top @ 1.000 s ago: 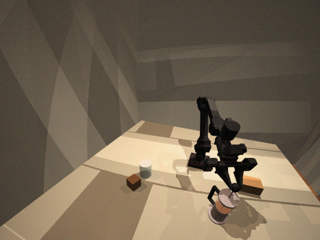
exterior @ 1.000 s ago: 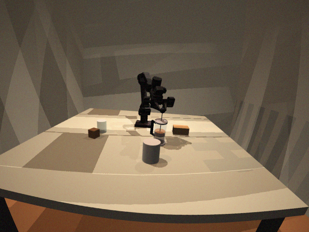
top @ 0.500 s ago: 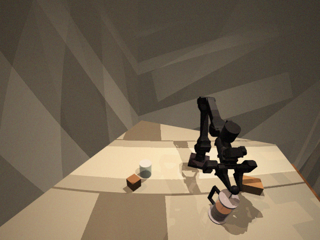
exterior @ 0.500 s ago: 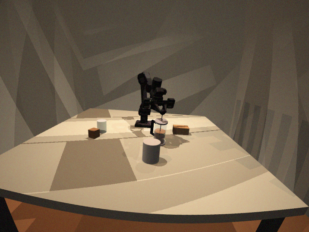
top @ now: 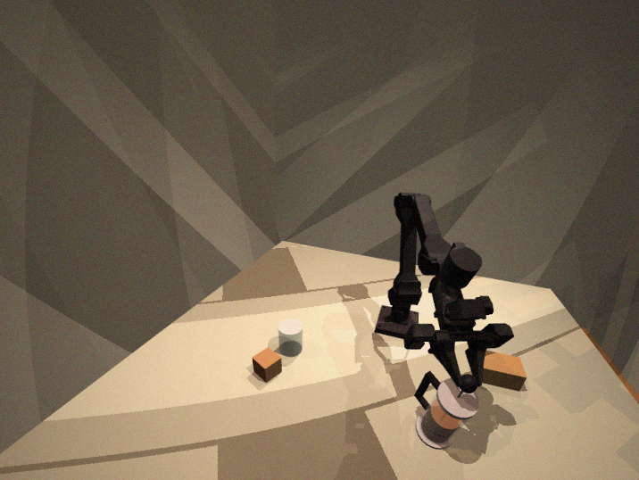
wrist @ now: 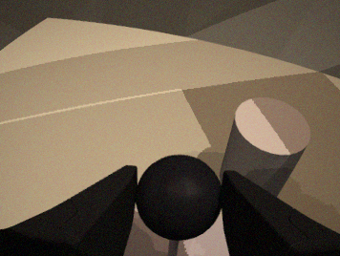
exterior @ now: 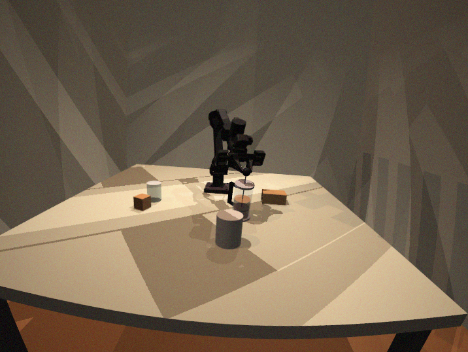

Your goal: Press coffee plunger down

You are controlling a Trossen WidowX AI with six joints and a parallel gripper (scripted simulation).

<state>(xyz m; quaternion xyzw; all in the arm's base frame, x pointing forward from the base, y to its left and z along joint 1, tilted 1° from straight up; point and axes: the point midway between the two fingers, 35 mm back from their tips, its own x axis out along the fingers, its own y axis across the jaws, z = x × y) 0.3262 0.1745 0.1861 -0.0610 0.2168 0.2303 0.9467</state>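
Right now the coffee press is 90 mm below my gripper tip, 30 mm behind it and 20 mm to the right of it.
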